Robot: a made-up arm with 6 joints. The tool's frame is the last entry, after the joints. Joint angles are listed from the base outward. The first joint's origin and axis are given. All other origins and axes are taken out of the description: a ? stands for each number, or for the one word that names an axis. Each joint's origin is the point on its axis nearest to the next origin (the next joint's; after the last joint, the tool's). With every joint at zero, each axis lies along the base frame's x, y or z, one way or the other. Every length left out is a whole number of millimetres.
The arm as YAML. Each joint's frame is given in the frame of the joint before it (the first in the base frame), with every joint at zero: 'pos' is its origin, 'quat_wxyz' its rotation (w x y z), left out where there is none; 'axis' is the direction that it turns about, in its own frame. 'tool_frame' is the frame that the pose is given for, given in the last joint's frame.
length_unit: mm
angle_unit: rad
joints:
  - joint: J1
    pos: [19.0, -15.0, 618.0]
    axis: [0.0, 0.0, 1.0]
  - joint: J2
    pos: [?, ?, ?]
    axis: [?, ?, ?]
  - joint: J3
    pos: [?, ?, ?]
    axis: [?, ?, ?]
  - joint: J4
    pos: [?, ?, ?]
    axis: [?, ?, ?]
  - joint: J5
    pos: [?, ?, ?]
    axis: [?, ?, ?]
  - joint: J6
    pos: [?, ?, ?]
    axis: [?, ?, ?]
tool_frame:
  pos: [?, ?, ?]
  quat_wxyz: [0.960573, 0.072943, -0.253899, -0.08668]
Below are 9 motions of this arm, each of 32 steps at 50 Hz.
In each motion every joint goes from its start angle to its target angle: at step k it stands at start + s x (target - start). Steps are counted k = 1, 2, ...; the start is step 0. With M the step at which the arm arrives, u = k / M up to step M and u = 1 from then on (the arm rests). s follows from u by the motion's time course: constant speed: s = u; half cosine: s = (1 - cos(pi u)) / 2; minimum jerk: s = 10 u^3 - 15 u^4 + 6 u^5.
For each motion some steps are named. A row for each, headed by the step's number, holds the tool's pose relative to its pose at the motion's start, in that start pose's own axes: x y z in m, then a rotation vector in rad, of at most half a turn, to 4 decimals.
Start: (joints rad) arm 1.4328 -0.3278 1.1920 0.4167 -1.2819 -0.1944
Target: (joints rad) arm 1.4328 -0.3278 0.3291 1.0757 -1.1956 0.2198
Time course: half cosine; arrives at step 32
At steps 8, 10, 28, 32:
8: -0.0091 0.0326 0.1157 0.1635 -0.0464 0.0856
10: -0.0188 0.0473 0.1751 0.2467 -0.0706 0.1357
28: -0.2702 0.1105 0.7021 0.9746 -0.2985 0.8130
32: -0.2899 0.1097 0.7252 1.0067 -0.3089 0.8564

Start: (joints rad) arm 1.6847 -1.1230 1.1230 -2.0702 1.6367 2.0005
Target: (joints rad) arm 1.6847 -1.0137 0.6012 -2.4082 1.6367 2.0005
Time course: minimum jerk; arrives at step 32
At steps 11, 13, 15, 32:
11: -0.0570 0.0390 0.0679 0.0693 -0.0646 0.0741
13: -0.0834 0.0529 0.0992 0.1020 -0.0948 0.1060
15: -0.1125 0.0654 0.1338 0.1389 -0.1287 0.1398
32: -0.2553 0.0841 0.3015 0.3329 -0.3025 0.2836

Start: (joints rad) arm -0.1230 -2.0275 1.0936 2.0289 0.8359 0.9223
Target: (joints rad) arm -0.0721 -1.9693 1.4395 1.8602 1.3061 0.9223
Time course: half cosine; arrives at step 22
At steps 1, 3, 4, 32:
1: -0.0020 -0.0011 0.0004 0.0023 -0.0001 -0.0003
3: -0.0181 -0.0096 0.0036 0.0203 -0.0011 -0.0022
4: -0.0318 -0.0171 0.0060 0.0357 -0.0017 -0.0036
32: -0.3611 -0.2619 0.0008 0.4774 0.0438 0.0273

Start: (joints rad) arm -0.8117 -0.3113 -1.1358 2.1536 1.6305 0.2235
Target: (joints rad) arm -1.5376 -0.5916 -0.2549 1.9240 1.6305 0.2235
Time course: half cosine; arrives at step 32
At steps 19, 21, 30, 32:
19: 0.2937 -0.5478 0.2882 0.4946 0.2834 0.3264
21: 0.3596 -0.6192 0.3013 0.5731 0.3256 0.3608
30: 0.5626 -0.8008 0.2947 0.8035 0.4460 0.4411
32: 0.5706 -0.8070 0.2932 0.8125 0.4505 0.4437

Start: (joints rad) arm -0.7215 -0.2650 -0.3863 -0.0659 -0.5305 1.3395
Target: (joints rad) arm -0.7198 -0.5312 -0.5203 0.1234 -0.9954 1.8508
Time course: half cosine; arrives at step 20
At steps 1, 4, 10, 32:
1: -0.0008 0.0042 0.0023 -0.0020 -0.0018 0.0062
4: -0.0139 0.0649 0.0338 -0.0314 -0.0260 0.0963
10: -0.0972 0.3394 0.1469 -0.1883 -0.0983 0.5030
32: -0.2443 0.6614 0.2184 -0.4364 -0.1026 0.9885

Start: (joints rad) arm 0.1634 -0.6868 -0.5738 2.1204 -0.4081 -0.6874
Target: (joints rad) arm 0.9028 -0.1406 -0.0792 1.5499 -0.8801 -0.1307
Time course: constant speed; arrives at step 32
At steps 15, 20, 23, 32:
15: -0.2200 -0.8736 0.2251 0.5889 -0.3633 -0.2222
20: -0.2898 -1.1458 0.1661 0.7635 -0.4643 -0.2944
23: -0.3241 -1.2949 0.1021 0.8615 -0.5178 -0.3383
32: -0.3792 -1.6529 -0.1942 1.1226 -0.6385 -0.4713

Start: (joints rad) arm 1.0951 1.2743 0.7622 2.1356 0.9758 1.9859
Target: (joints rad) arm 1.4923 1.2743 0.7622 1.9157 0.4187 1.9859
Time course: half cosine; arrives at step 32
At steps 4, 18, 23, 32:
4: -0.0093 -0.0021 0.0247 -0.0124 -0.0134 0.0065
18: -0.1760 -0.0623 0.3610 -0.2064 -0.2053 0.0531
23: -0.2539 -0.1000 0.4773 -0.2863 -0.2743 0.0461
32: -0.3227 -0.1372 0.5667 -0.3531 -0.3273 0.0297

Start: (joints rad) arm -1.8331 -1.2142 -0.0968 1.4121 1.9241 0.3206
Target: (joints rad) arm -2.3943 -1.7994 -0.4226 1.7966 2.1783 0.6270
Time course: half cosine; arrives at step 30
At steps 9, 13, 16, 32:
9: 0.1047 0.3168 0.0600 -0.0377 0.1068 -0.1703
13: 0.2599 0.5870 0.1082 -0.0719 0.2193 -0.3312
16: 0.4239 0.7858 0.1354 -0.0990 0.3198 -0.4664
32: 1.0130 1.2009 0.1078 -0.1724 0.6277 -0.8712

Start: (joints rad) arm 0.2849 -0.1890 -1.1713 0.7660 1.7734 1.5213
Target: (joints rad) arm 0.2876 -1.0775 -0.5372 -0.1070 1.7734 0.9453
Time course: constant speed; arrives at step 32
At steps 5, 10, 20, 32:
5: -0.0389 0.0781 -0.0989 -0.0277 -0.1556 -0.0527
10: -0.0726 0.1446 -0.2130 -0.0450 -0.3102 -0.1055
20: -0.1204 0.2358 -0.4804 -0.0456 -0.6137 -0.2084
32: -0.1353 0.2595 -0.8505 0.0194 -0.9595 -0.3193

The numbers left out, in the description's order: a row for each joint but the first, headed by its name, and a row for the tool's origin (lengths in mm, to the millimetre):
J2: xyz -8.0 89.0 0.0, axis 0.0 1.0 0.0
J3: xyz -22.0 0.0 849.0, axis 0.0 1.0 0.0
J4: xyz 3.0 0.0 967.0, axis 0.0 0.0 1.0
J5: xyz 6.0 -18.0 0.0, axis 0.0 1.0 0.0
J6: xyz -18.0 0.0 229.0, axis 0.0 0.0 1.0
tool: xyz 27.0 -16.0 0.0

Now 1 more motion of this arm.
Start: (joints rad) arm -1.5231 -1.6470 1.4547 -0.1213 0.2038 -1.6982
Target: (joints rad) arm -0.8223 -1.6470 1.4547 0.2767 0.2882 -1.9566
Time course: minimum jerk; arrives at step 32
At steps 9, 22, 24, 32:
9: 0.0798 0.0423 -0.0491 0.0483 0.0051 0.1067
22: 0.3851 0.3549 -0.2653 0.3163 0.0127 0.6128
24: 0.4093 0.3988 -0.2860 0.3501 0.0125 0.6675
32: 0.4385 0.4602 -0.3126 0.3972 0.0122 0.7408

